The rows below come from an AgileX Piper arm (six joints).
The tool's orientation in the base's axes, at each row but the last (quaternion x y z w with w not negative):
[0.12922, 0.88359, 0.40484, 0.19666]
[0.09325, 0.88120, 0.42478, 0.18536]
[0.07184, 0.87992, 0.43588, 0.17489]
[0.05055, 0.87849, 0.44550, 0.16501]
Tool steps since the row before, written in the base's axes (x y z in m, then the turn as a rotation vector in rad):
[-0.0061, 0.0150, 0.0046, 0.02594, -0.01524, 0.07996]
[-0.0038, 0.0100, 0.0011, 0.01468, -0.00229, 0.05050]
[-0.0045, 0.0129, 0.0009, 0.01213, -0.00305, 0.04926]
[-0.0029, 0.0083, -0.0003, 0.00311, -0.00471, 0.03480]
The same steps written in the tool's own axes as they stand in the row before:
[0.0101, 0.0127, 0.0045, -0.04840, 0.05333, -0.04596]
[0.0064, 0.0071, 0.0050, -0.02665, 0.03823, -0.02448]
[0.0076, 0.0087, 0.0074, -0.02419, 0.03685, -0.02530]
[0.0048, 0.0049, 0.0056, -0.01256, 0.02482, -0.02166]

